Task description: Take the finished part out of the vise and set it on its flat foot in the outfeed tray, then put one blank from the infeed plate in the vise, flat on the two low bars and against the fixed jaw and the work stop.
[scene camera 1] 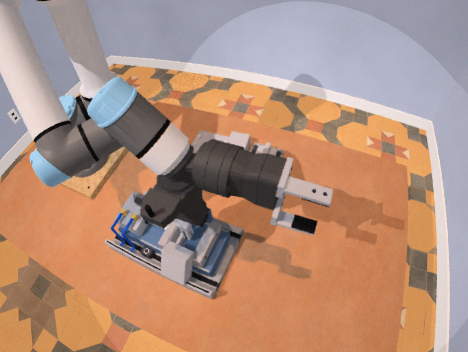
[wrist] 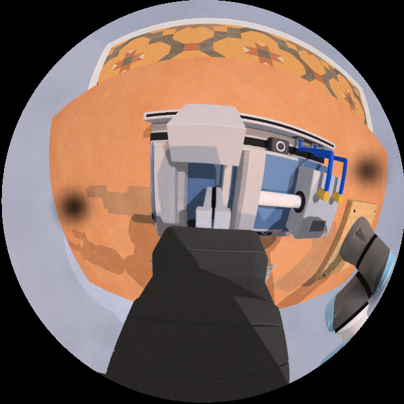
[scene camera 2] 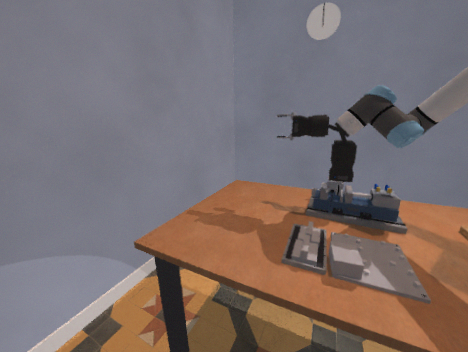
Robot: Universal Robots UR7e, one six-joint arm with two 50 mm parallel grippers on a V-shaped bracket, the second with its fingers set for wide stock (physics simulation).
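Places are measured from the arm's base along level axes (x right, y back, z down), in millimetres.
Where they show: hand at its tool point: (scene camera 1: pixel 187 231) (scene camera 2: pixel 338 189).
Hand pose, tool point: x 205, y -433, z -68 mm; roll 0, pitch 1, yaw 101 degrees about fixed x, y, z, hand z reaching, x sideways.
Observation:
Things, the pixels of their centre, and the offset from my tool point. "spot": a spot on its surface instead. Level surfaces: height alone.
- grey vise at the middle of its body: (scene camera 1: pixel 170 234) (scene camera 2: pixel 351 200) dz +40, dx -1, dy +51 mm
- work stop at the middle of its body: (scene camera 1: pixel 176 263) (scene camera 2: pixel 334 185) dz +7, dx +75, dy +6 mm
- infeed plate at the middle of its body: (scene camera 1: pixel 212 157) (scene camera 2: pixel 369 259) dz +85, dx -284, dy +18 mm
- grey block at the middle of its body: (scene camera 2: pixel 344 258) (scene camera 1: pixel 237 145) dz +63, dx -326, dy -53 mm
- outfeed tray at a spot on its surface: (scene camera 2: pixel 295 264) spot: dz +82, dx -348, dy -163 mm
- table at its surface level: dz +89 mm
The blue and grey vise (scene camera 1: pixel 220 252) (scene camera 2: pixel 325 204) (wrist: pixel 275 172) stands under the arm. My downward gripper (scene camera 1: pixel 185 229) (wrist: pixel 214 200) is shut, its black pads together, low between the fixed jaw (wrist: pixel 167 190) and sliding jaw (wrist: pixel 247 185). I see no part between its fingers. The work stop (scene camera 1: pixel 176 262) (wrist: pixel 207 132) is beyond it. No part shows between the jaws, though the arm hides the near end. The second gripper (scene camera 1: pixel 324 211) (scene camera 2: pixel 280 126) is open and empty, pointing sideways. The infeed plate (scene camera 2: pixel 385 272) bears a grey block (scene camera 2: pixel 346 260). The outfeed tray (scene camera 2: pixel 295 264) holds stepped grey shapes; I cannot tell whether one is the finished part.
Two blue hoses (scene camera 1: pixel 124 235) (wrist: pixel 330 167) rise at the vise's end. The wooden base board (scene camera 1: pixel 90 187) (wrist: pixel 357 210) lies near the arm. The tray and infeed plate stand side by side on the table (scene camera 2: pixel 225 240), across from the work stop side of the vise.

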